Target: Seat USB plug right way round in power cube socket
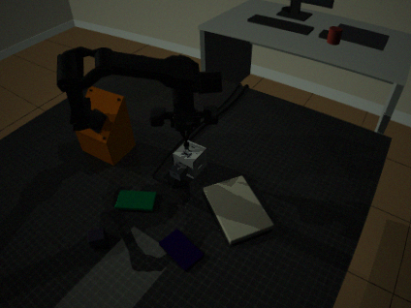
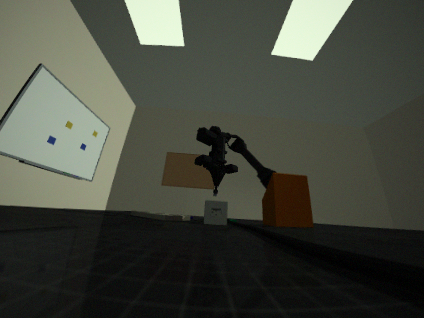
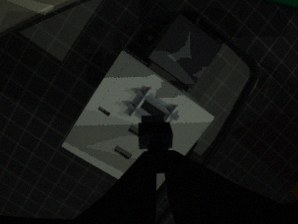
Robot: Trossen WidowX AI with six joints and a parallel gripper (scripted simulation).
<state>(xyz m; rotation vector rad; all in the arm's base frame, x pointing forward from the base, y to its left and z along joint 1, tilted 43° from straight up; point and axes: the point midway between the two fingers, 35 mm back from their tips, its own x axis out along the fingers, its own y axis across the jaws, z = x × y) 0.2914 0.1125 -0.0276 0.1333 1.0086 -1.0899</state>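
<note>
My gripper tip is 10 mm above the USB plug. The rest, counted from my gripper tip: beige book: 210 mm ahead, 50 mm to the right, 130 mm below; dark blue card: 160 mm ahead, 240 mm to the right, 130 mm below; green card: 50 mm behind, 200 mm to the right, 130 mm below.
</note>
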